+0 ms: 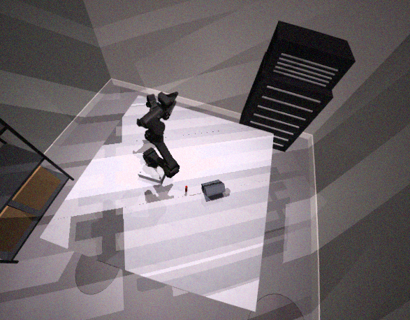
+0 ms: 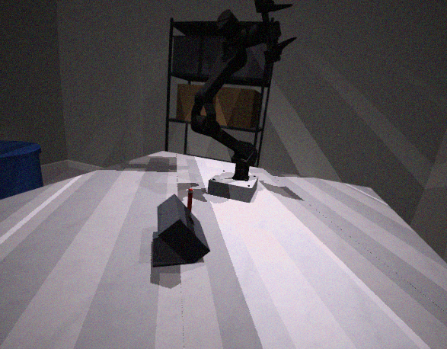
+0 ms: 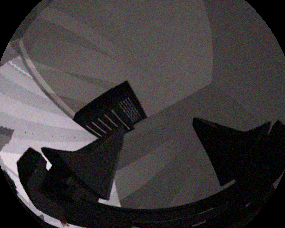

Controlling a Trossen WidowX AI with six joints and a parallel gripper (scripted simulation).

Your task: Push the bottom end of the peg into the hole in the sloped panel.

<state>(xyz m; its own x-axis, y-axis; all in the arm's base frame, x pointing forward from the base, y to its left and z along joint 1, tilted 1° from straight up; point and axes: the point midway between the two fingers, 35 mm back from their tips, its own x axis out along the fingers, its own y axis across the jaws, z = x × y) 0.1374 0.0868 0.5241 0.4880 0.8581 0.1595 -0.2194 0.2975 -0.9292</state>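
Now: the red peg 53 cm below my gripper tip, 23 cm to the right of it and 12 cm ahead of it. From my gripper tip the other things lie so: dark sloped panel block 54 cm below, 29 cm ahead, 18 cm to the right.
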